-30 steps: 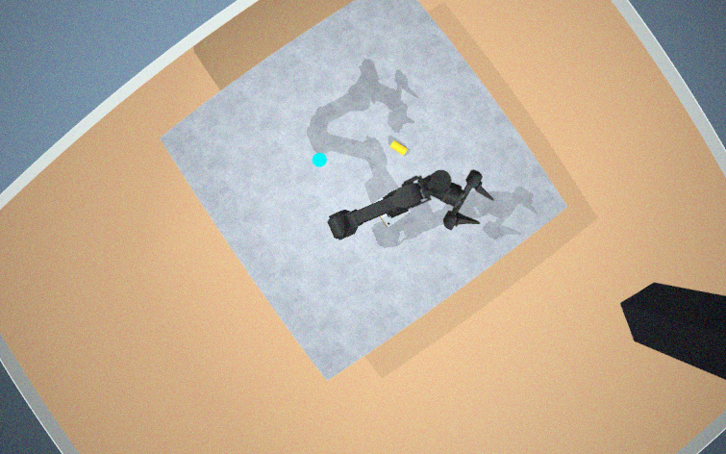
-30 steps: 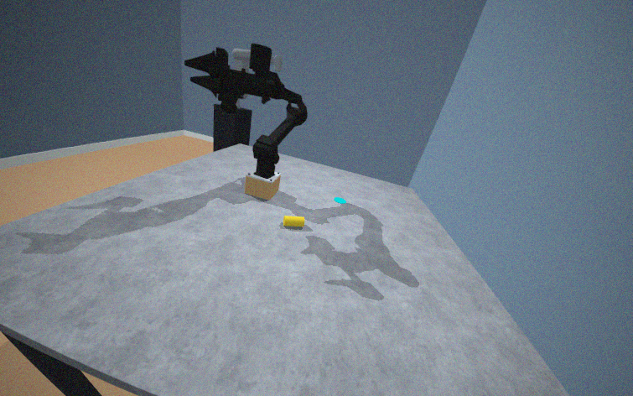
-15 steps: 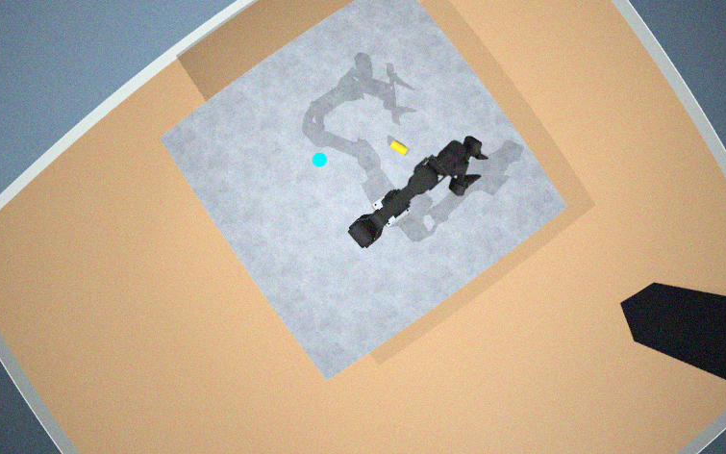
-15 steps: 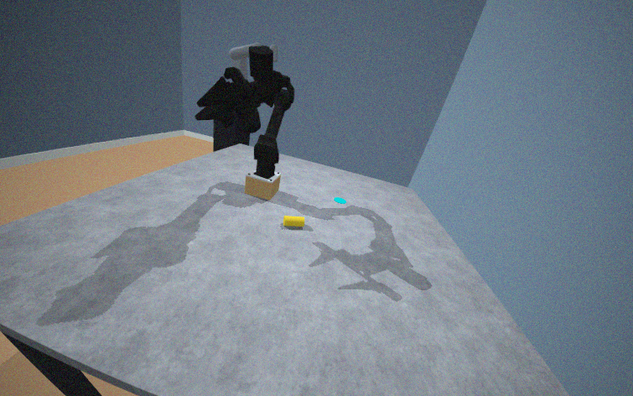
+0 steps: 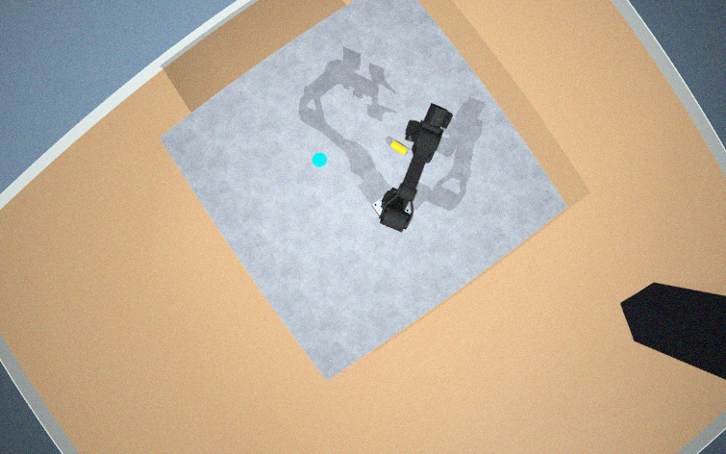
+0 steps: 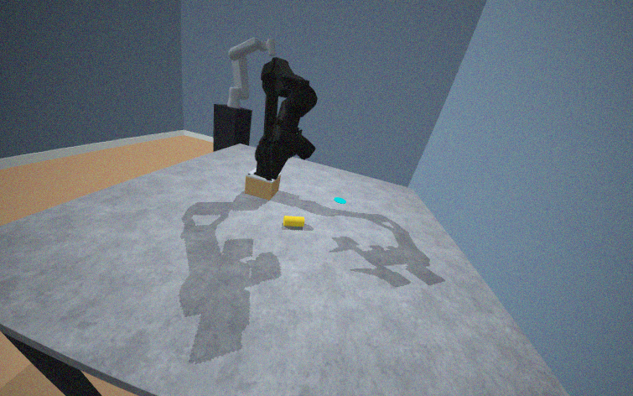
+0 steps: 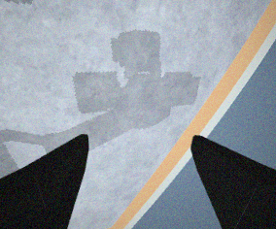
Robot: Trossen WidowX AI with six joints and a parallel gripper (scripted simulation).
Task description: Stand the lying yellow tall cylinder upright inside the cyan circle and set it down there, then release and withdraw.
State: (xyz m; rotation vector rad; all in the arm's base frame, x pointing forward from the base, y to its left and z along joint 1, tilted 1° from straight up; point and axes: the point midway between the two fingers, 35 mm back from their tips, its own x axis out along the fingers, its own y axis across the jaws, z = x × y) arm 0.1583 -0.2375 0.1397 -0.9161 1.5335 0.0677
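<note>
The yellow tall cylinder is 40 mm ahead of my gripper tip, 120 mm to the left of it and 170 mm below it. The rest, counted from my gripper tip: cyan circle 150 mm ahead, 430 mm to the left, 190 mm below.
</note>
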